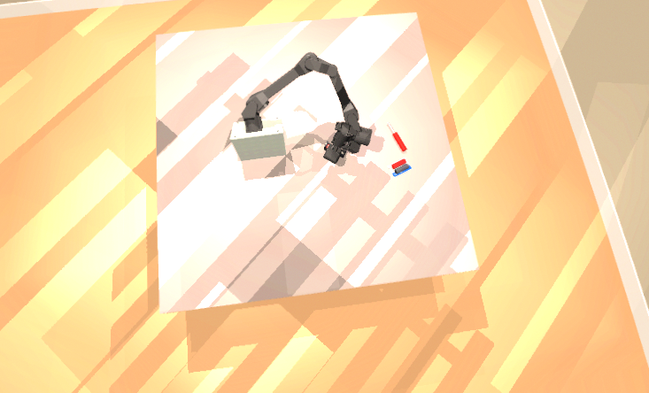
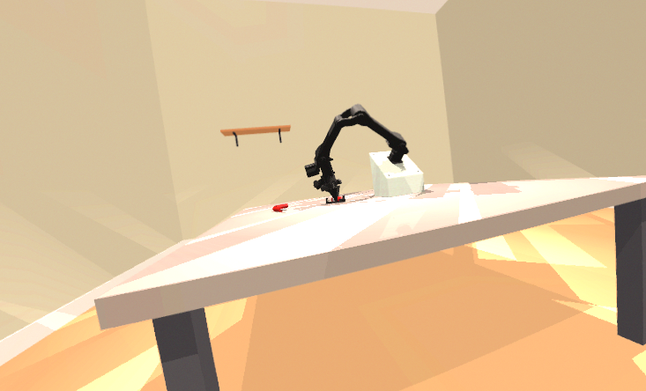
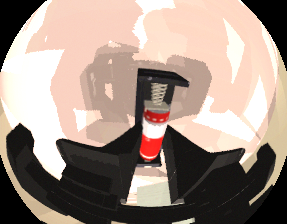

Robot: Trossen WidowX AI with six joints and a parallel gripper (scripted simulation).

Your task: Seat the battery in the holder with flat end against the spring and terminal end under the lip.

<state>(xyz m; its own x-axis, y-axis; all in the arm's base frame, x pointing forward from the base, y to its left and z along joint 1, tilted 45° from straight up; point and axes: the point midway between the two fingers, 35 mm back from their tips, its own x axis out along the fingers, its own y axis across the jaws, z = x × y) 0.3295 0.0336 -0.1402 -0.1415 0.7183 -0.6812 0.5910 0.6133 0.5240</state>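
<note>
Now: the battery 1 cm above my gripper tip. The rest, counted from my gripper tip: red screwdriver: 29 cm ahead, 2 cm to the left.
</note>
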